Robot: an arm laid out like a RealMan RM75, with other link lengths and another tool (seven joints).
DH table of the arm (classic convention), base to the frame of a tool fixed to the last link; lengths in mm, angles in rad. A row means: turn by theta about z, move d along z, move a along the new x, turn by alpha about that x. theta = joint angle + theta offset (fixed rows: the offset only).
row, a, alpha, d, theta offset
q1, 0, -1.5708, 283.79, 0
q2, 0, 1.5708, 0, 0
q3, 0, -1.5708, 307.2, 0
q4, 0, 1.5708, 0, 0
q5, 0, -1.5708, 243.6, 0
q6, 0, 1.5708, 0, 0
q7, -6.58, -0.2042, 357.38, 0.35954
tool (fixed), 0, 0, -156.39, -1.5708
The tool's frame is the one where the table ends.
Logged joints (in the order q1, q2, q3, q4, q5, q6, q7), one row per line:
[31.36, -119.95, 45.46, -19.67, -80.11, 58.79, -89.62]
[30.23, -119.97, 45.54, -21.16, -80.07, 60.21, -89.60]
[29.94, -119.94, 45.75, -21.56, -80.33, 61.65, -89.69]
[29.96, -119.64, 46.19, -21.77, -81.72, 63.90, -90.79]
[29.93, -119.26, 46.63, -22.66, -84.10, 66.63, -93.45]
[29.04, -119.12, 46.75, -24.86, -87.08, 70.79, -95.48]
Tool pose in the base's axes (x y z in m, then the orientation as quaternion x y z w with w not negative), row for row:
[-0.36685, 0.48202, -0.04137, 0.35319, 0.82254, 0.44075, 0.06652]
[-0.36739, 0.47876, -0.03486, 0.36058, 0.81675, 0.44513, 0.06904]
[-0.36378, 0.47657, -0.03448, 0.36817, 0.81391, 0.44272, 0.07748]
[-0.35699, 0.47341, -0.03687, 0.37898, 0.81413, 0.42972, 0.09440]
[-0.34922, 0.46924, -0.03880, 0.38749, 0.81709, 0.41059, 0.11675]
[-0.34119, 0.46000, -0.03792, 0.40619, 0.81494, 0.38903, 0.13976]
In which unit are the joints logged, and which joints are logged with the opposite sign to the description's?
The joints are logged in degrees. Opposite sign: q1, q4, q5.
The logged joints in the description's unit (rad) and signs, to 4 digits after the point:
[-0.5473, -2.0935, 0.7934, 0.3433, 1.3982, 1.0261, -1.5642]
[-0.5276, -2.0939, 0.7948, 0.3693, 1.3975, 1.0509, -1.5638]
[-0.5226, -2.0933, 0.7985, 0.3763, 1.4020, 1.0760, -1.5654]
[-0.5229, -2.0881, 0.8062, 0.3800, 1.4263, 1.1153, -1.5846]
[-0.5224, -2.0815, 0.8138, 0.3955, 1.4678, 1.1629, -1.6310]
[-0.5068, -2.0790, 0.8159, 0.4339, 1.5198, 1.2355, -1.6664]

